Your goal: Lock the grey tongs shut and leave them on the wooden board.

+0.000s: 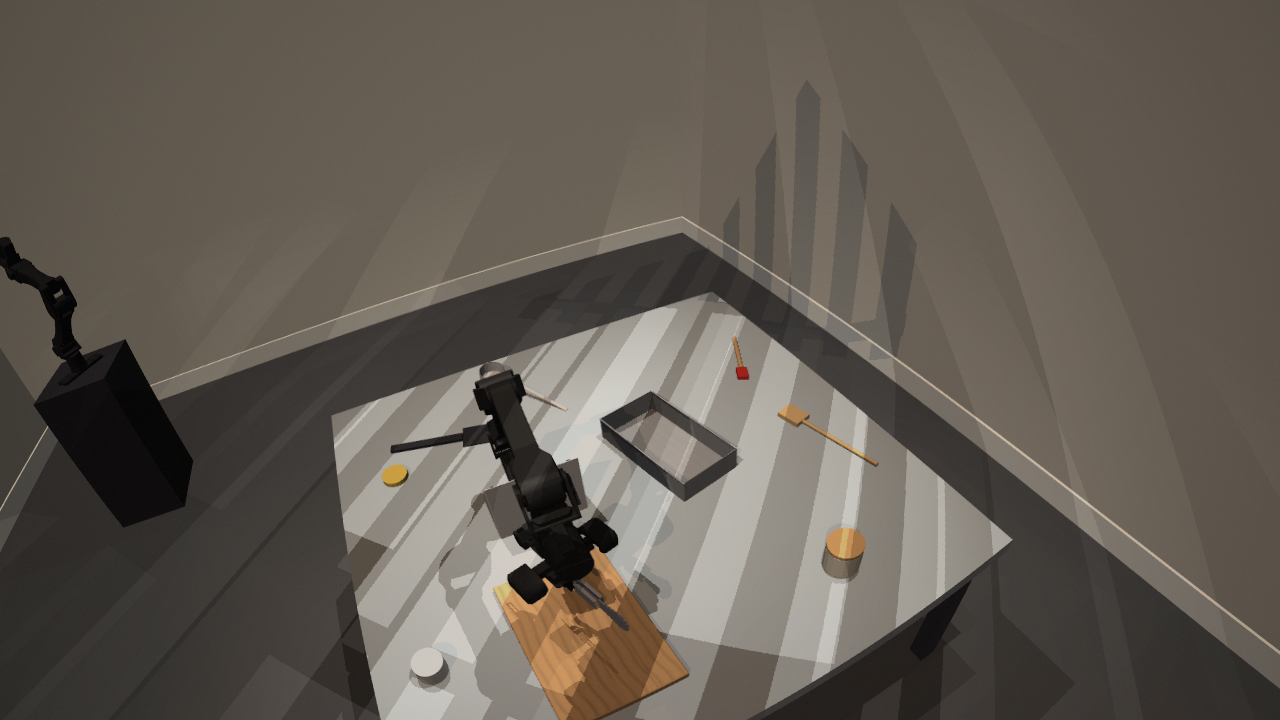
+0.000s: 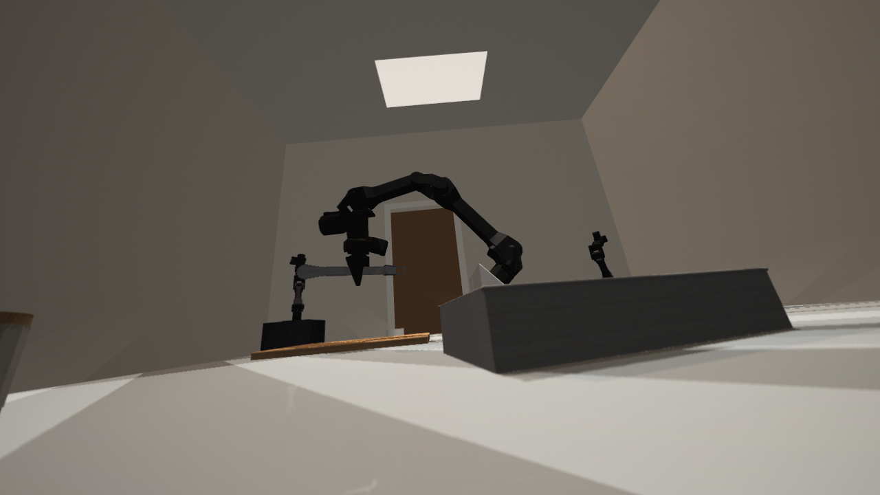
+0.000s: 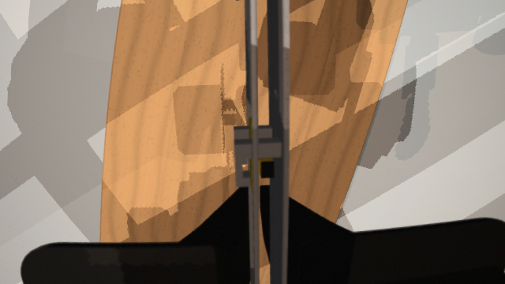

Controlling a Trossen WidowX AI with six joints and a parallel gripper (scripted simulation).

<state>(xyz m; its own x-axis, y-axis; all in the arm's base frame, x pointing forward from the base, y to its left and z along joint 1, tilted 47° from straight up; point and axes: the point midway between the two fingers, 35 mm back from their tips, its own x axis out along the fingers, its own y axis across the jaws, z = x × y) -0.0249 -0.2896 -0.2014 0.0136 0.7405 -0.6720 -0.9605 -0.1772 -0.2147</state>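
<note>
Now: gripper tip 150 mm above the wooden board. From my gripper tip the other things lie so: wood-lidded canister: 510 mm ahead, 120 mm to the right, 120 mm below; then roasting tin: 380 mm to the left, 380 mm ahead, 130 mm below; then small white puck: 300 mm behind, 140 mm below, 40 mm to the left.
</note>
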